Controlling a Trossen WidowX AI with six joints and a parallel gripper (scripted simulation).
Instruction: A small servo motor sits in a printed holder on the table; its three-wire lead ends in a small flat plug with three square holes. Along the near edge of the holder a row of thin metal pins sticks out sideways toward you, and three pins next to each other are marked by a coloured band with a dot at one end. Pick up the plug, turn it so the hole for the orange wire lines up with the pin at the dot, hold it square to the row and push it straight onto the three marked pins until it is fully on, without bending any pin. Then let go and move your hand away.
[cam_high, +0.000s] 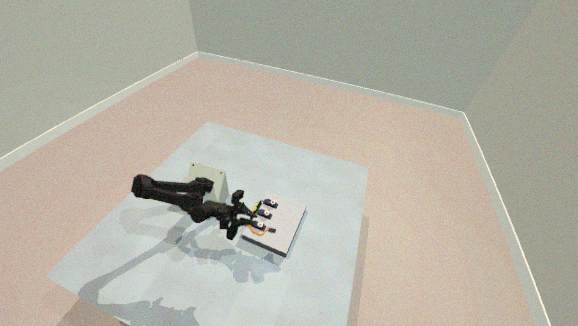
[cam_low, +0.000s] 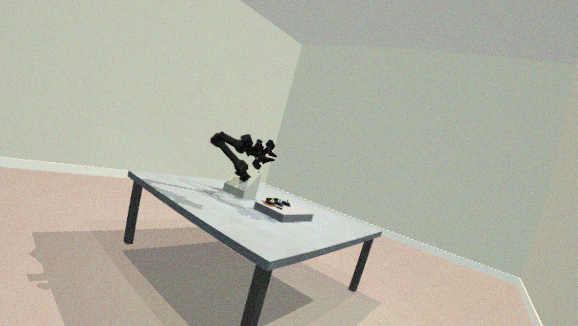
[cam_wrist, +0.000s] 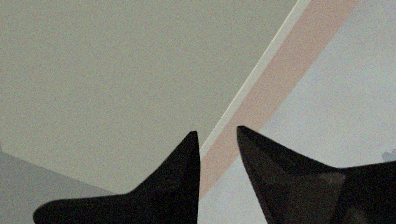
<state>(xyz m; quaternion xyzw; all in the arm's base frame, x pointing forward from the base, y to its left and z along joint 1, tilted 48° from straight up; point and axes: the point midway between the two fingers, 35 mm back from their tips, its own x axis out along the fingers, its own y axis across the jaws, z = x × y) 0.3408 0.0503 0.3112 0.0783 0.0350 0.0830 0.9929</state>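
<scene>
Right now my gripper tip is 11 cm past the yellow patch, 20 cm to the right of it and 27 cm above it. The rest, counted from my gripper tip: black pin header 11 cm behind, 20 cm to the left, 28 cm below; then holder plate 5 cm ahead, 20 cm to the left, 32 cm below; then green strip 11 cm behind, 20 cm to the left, 29 cm below.
</scene>
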